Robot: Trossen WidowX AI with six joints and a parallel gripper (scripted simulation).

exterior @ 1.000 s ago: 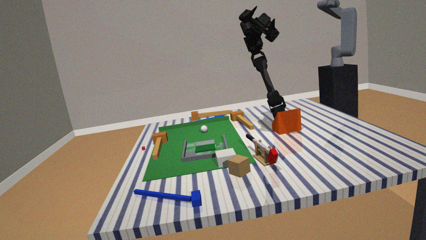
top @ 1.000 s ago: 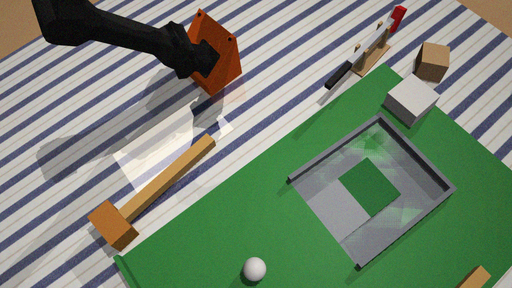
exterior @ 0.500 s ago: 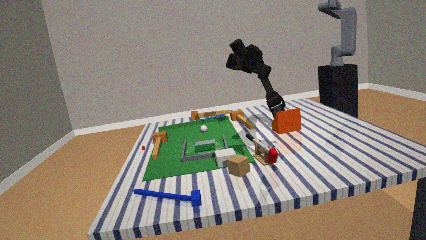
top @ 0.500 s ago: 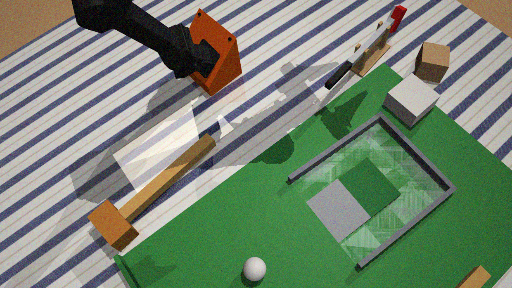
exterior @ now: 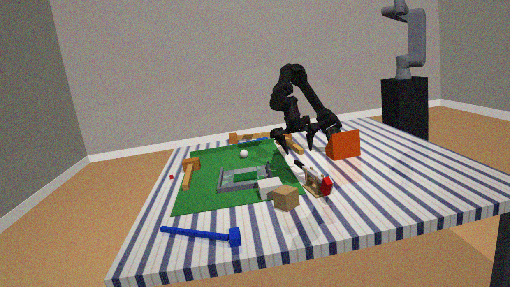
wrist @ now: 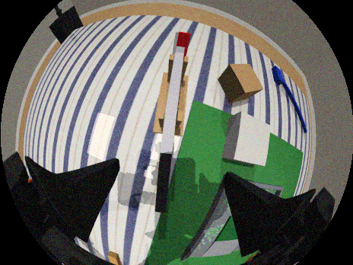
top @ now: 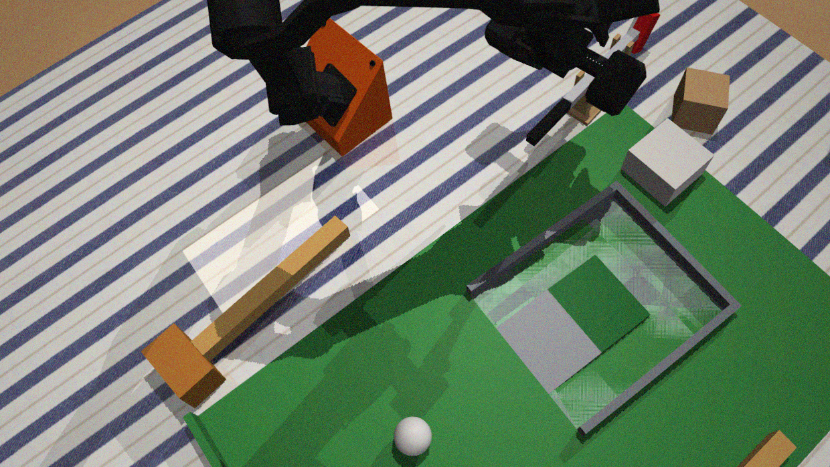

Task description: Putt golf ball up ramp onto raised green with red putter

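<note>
My gripper tip is 2 cm past the red putter, 8 cm to the right of it and 6 cm above it. From my gripper tip the other things lie so: tan cube 10 cm ahead, 18 cm to the left, 9 cm below; white cube 13 cm ahead, 6 cm to the left, 9 cm below; wooden stand 2 cm behind, 10 cm to the left, 8 cm below.
</note>
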